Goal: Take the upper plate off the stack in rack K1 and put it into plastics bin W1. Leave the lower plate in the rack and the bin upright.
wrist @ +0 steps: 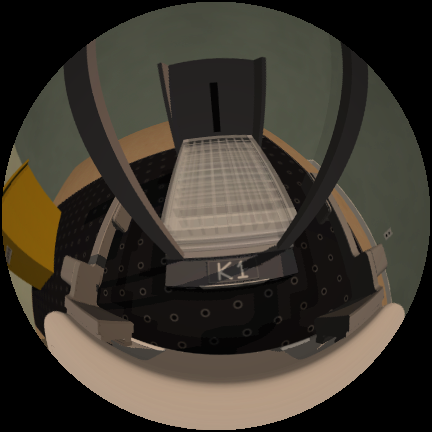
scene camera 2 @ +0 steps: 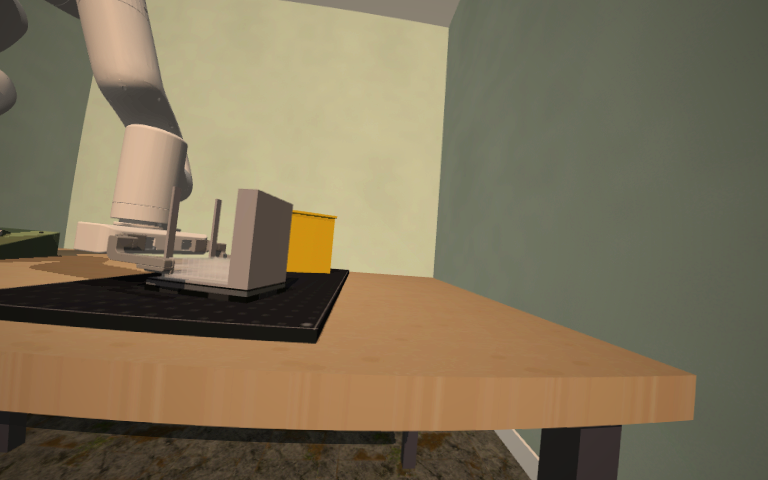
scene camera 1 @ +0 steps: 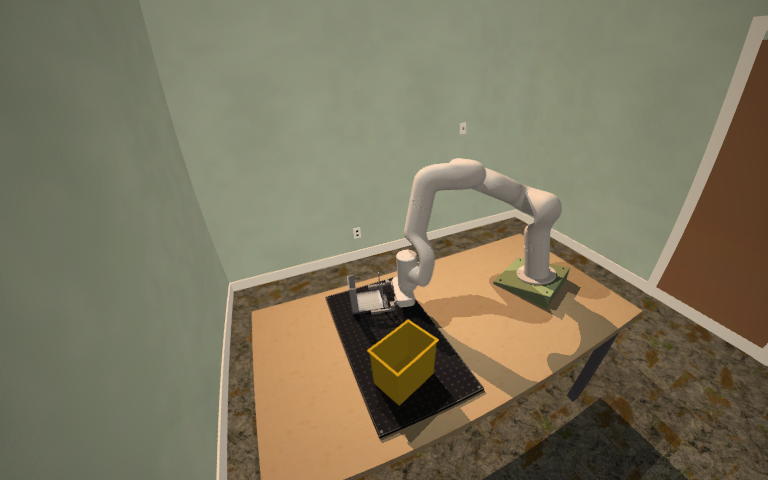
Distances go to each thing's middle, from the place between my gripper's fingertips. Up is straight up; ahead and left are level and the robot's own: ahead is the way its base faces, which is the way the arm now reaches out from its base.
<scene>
My gripper is now 50 mm short of the yellow plastics bin W1 (scene camera 1: 401, 362), 390 mm to the right of it and 50 mm below it.
</scene>
